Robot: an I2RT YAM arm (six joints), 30 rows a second.
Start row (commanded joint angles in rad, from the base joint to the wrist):
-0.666 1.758 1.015 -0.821 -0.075 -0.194
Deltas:
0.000 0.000 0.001 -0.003 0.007 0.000
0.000 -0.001 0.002 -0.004 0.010 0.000
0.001 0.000 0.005 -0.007 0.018 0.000
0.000 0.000 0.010 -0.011 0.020 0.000
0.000 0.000 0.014 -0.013 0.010 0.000
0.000 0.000 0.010 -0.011 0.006 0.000
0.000 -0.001 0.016 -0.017 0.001 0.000
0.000 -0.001 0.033 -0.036 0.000 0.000
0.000 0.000 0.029 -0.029 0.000 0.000
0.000 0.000 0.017 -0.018 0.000 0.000
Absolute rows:
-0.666 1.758 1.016 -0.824 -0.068 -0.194
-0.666 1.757 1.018 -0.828 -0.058 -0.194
-0.665 1.757 1.023 -0.835 -0.040 -0.194
-0.665 1.757 1.033 -0.846 -0.020 -0.194
-0.665 1.757 1.047 -0.859 -0.010 -0.194
-0.665 1.757 1.057 -0.870 -0.004 -0.194
-0.665 1.756 1.073 -0.887 -0.003 -0.194
-0.665 1.755 1.106 -0.923 -0.003 -0.194
-0.665 1.755 1.135 -0.952 -0.003 -0.194
-0.665 1.755 1.152 -0.970 -0.003 -0.194

